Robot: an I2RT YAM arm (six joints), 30 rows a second.
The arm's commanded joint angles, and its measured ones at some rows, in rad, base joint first. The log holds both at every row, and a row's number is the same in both.
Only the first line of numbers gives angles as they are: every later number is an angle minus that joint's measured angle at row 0.
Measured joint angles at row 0:
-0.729, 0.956, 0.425, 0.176, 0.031, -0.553
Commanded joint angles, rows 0 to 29:
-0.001, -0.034, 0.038, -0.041, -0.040, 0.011
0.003, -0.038, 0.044, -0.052, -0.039, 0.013
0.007, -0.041, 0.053, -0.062, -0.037, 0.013
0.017, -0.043, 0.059, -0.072, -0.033, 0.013
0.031, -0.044, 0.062, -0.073, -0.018, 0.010
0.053, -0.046, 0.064, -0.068, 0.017, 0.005
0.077, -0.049, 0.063, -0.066, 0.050, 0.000
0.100, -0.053, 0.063, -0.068, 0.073, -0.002
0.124, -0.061, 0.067, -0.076, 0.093, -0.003
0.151, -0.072, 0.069, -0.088, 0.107, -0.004
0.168, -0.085, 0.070, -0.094, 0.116, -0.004
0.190, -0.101, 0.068, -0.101, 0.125, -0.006
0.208, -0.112, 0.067, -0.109, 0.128, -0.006
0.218, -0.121, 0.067, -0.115, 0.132, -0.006
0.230, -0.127, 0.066, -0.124, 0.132, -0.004
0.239, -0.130, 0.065, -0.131, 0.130, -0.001
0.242, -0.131, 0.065, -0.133, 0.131, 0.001
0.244, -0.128, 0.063, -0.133, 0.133, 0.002
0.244, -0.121, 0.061, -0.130, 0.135, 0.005
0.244, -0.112, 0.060, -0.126, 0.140, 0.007
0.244, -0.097, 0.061, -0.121, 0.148, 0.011
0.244, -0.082, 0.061, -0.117, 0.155, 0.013
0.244, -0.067, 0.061, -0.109, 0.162, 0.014
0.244, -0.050, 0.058, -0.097, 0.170, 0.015
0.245, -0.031, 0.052, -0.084, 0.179, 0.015
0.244, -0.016, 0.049, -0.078, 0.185, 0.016
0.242, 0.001, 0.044, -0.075, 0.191, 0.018
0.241, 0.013, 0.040, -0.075, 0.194, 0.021
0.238, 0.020, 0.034, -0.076, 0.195, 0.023
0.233, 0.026, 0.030, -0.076, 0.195, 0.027
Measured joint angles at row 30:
0.238, 0.017, 0.041, -0.096, 0.176, 0.009
